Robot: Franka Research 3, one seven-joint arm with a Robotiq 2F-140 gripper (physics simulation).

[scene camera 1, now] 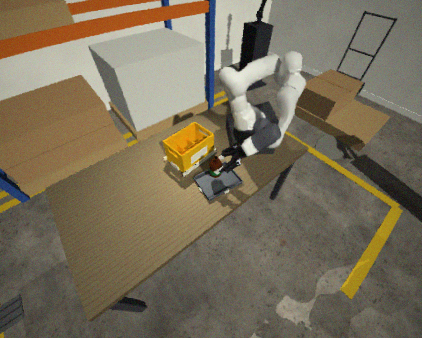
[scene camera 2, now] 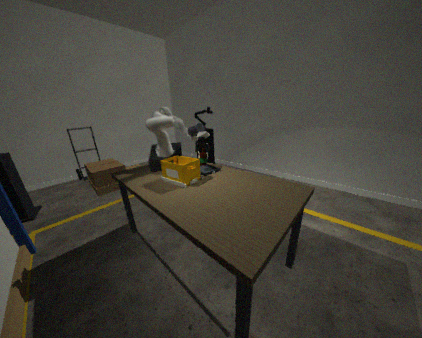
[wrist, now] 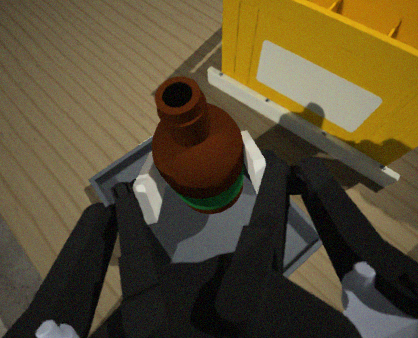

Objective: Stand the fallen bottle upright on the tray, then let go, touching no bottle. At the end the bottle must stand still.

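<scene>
The brown bottle with a green band (scene camera 1: 216, 164) (scene camera 2: 203, 156) (wrist: 197, 145) is between the fingers, mouth up and close to upright in both scene views. My gripper (scene camera 1: 218, 168) (wrist: 201, 156) is shut on its body, one pale fingertip pad on each side, coming in from the robot's side. The grey tray (scene camera 1: 232, 183) (scene camera 2: 211, 170) (wrist: 210, 242) lies on the table under the bottle. The bottle's base is at or a little above the tray floor; whether it touches cannot be told. The base is partly hidden in the wrist view.
A yellow crate (scene camera 1: 175, 157) (scene camera 2: 189, 173) (wrist: 241, 55) with inner dividers stands on a pale-edged base close beside the tray. The wooden table (scene camera 1: 125, 225) (scene camera 2: 240, 200) (wrist: 65, 60) carries both. The robot's base stands behind them at the table's end.
</scene>
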